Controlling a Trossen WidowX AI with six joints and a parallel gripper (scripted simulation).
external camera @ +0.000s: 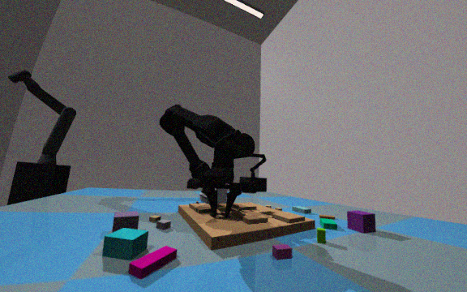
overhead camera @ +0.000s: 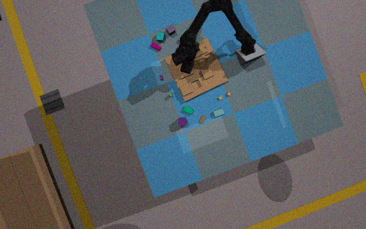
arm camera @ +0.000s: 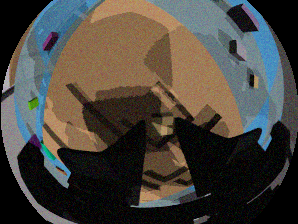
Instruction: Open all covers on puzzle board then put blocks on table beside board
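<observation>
Now: gripper tip 14 cm to the left of the grey block and 1 cm above it. Also, from my gripper tip: magenta block (20 cm ahead, 3 cm to the left, 1 cm below); then magenta bar (16 cm ahead, 16 cm to the right, 1 cm below); then teal cube (11 cm ahead, 20 cm to the right).
</observation>
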